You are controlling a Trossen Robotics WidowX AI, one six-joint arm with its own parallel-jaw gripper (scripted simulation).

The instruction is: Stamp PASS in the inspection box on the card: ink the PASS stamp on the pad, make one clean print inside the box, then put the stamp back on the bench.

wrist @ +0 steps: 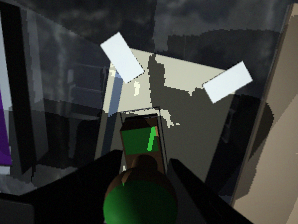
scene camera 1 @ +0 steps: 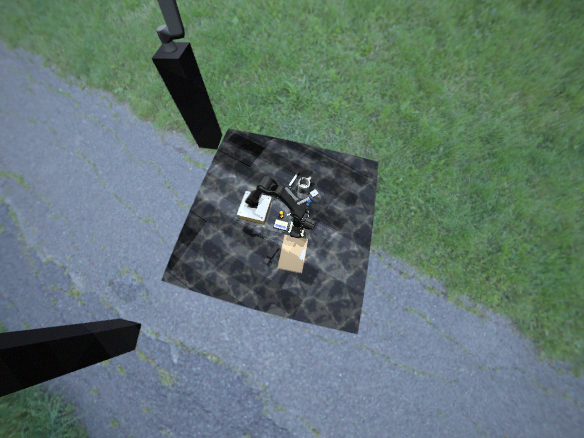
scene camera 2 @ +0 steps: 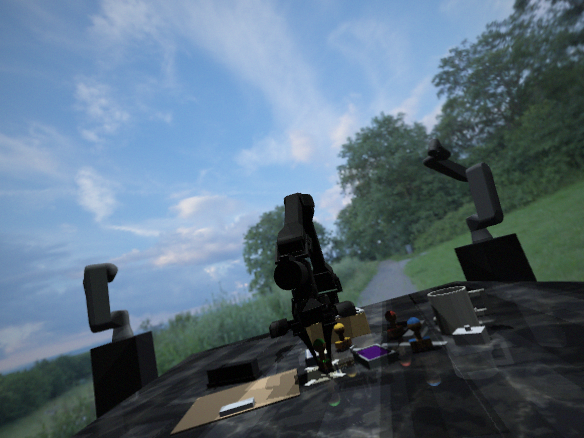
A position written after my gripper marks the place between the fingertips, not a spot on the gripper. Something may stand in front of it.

Note:
I see my gripper [scene camera 2: 323, 360], a brown clipboard [scene camera 2: 280, 387], a black box [scene camera 2: 245, 371] and a pale card [wrist: 192, 101].
The brown clipboard shows as well in scene camera 1 [scene camera 1: 293, 251]. My gripper is seen too in the wrist view [wrist: 144, 162]. The wrist view misses the black box: it is out of frame.

